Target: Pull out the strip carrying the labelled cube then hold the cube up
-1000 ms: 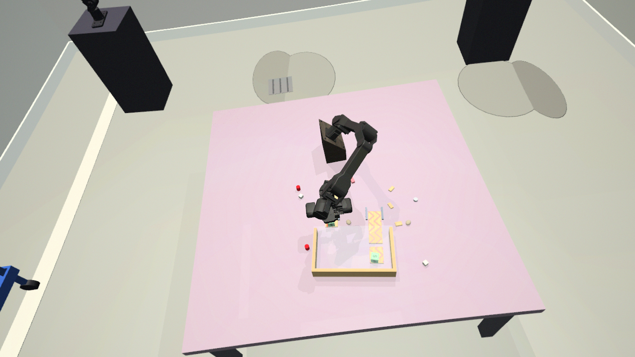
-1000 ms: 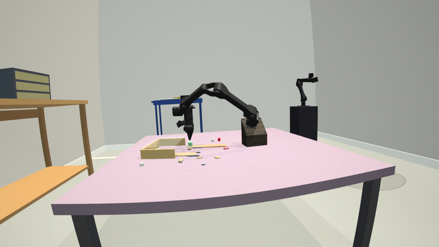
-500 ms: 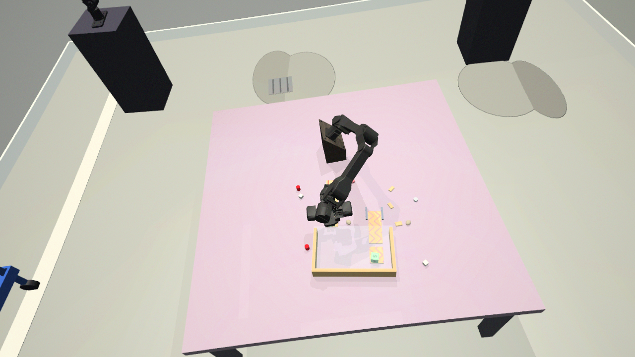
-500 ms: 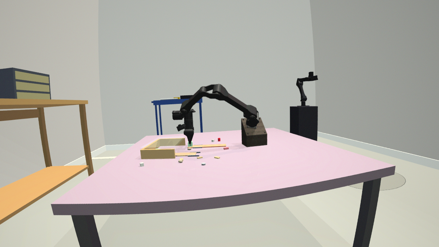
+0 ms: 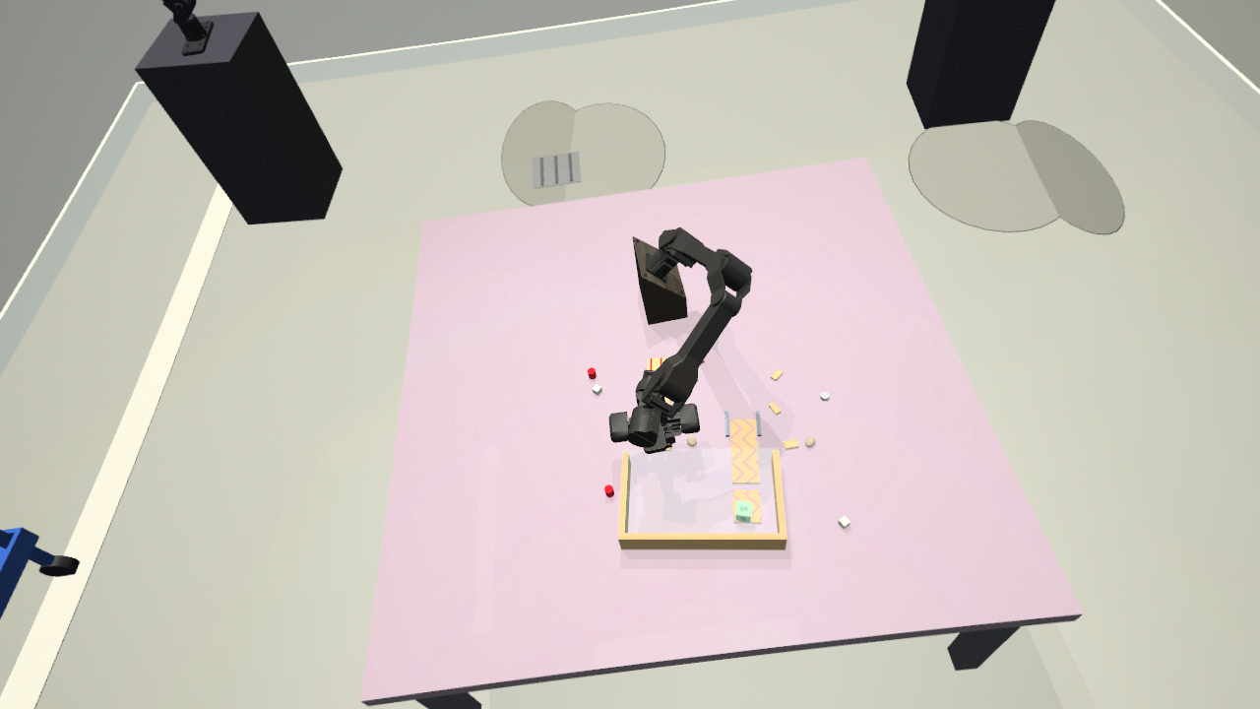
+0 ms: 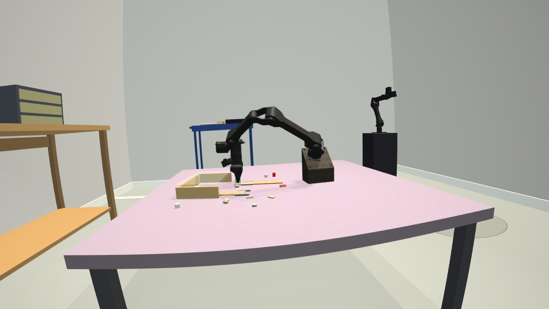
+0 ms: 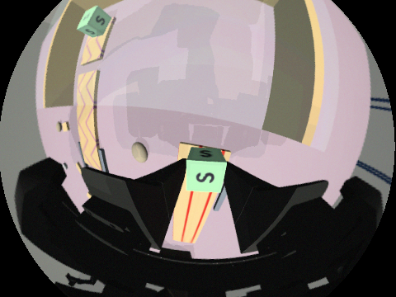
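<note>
Right now the striped strip is 11 cm behind my gripper tip, 1 cm to the left of it and 1 cm below it. Also, from my gripper tip: pink block: 23 cm behind, 11 cm to the left, 1 cm below.
</note>
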